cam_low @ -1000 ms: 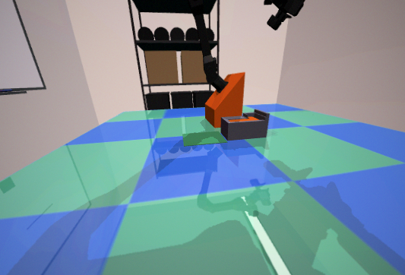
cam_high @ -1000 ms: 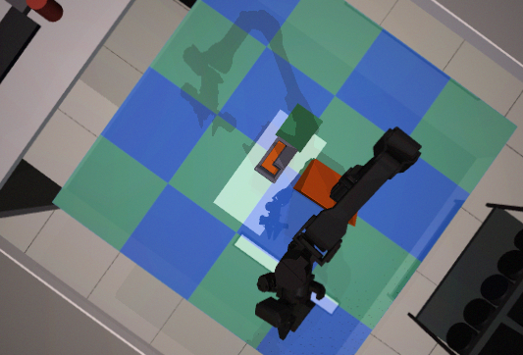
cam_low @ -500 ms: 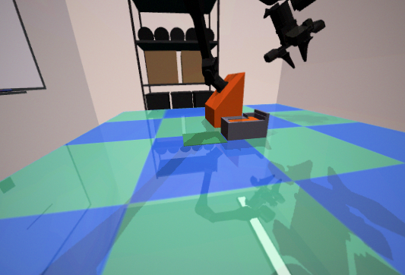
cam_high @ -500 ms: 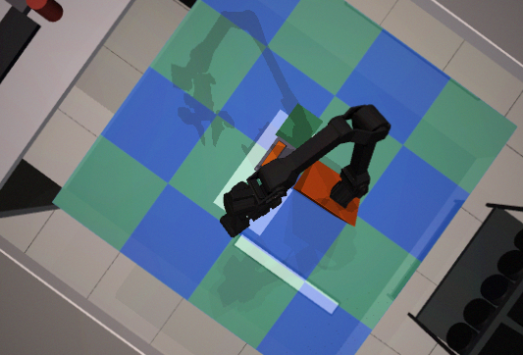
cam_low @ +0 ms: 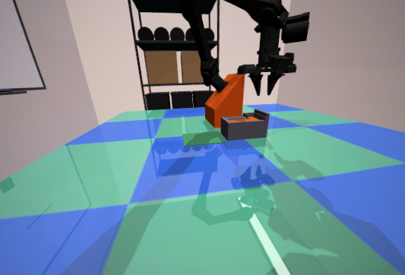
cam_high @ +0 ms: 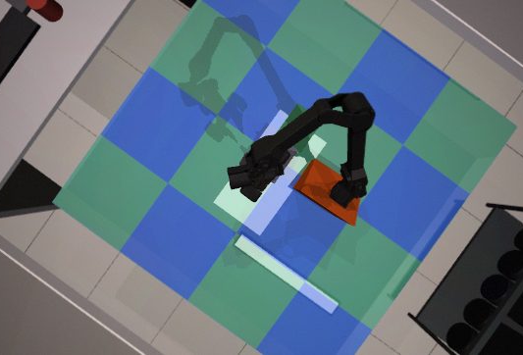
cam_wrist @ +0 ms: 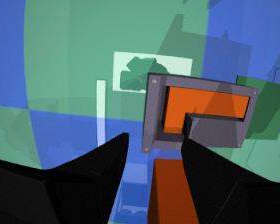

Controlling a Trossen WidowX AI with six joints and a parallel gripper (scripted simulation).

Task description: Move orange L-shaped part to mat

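Now: gripper tip 100 mm above the orange L-shaped part and 60 mm to the left of it. Round my gripper tip: green mat 220 mm to the right, 160 mm below.
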